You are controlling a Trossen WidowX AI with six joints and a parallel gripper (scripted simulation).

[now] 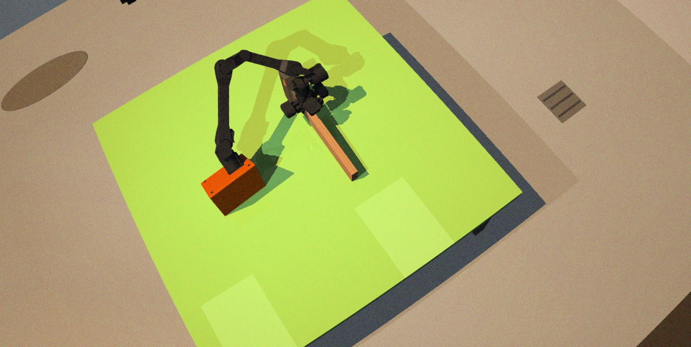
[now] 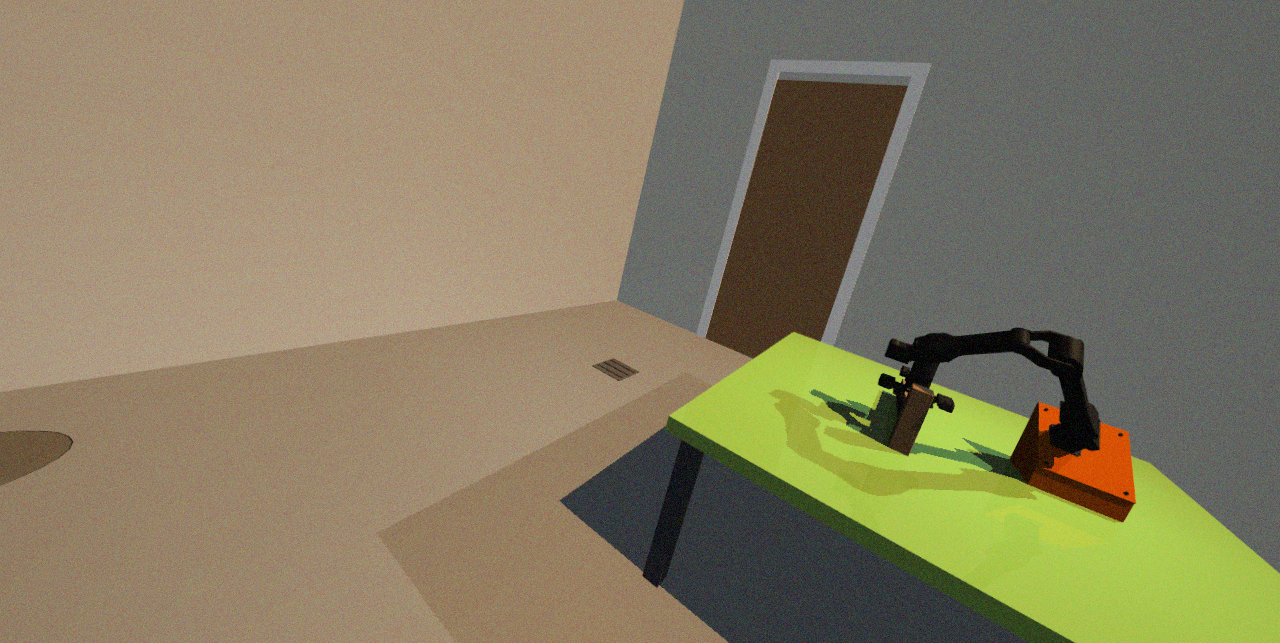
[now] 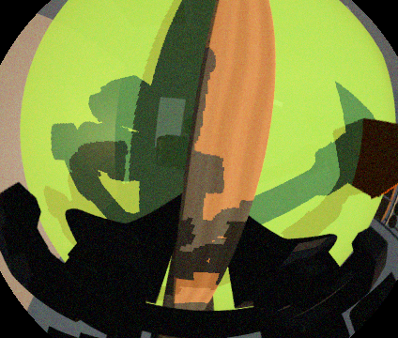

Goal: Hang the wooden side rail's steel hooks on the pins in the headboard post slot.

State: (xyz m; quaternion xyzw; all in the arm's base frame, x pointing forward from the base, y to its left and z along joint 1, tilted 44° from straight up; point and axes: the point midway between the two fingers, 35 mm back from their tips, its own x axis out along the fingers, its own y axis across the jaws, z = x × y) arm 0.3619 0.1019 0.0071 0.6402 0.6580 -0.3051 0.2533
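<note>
Right now my gripper tip is 120 mm to the right of the headboard post, 40 mm below it and 10 mm short of it.
</note>
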